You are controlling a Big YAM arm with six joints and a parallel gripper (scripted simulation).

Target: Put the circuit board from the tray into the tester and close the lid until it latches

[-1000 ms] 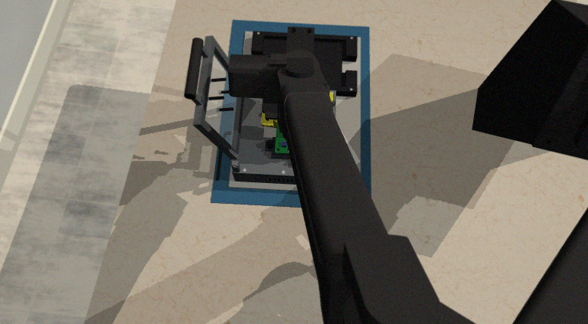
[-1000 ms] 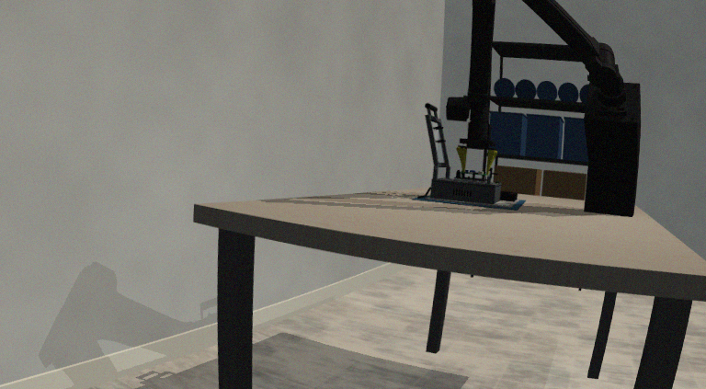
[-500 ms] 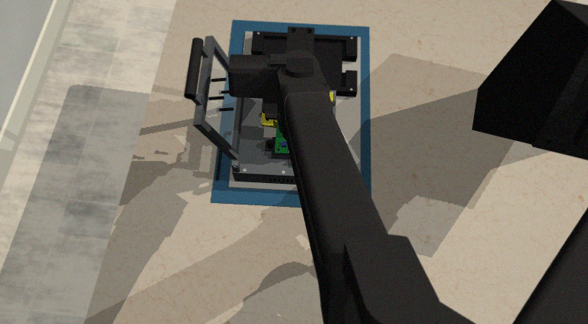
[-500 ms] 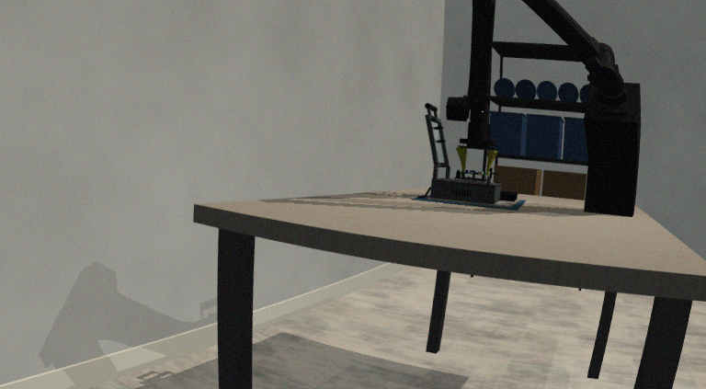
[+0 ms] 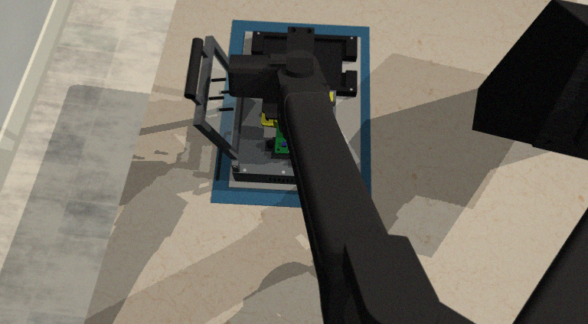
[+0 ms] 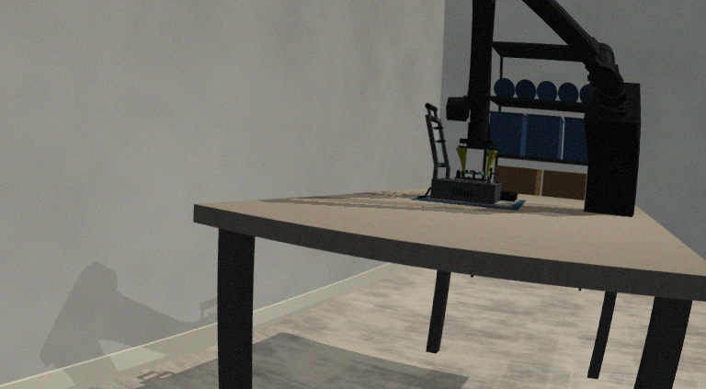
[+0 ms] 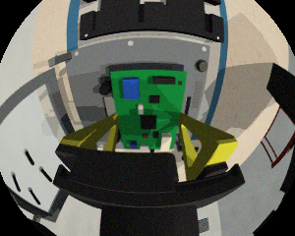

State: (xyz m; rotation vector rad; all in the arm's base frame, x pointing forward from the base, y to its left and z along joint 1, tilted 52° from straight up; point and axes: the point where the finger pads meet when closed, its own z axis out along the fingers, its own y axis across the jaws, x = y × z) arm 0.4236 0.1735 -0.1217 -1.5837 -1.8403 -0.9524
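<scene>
The green circuit board lies right at my hand. Also, from my hand: see-through lid 120 mm ahead, 20 mm to the left, 90 mm above.
</scene>
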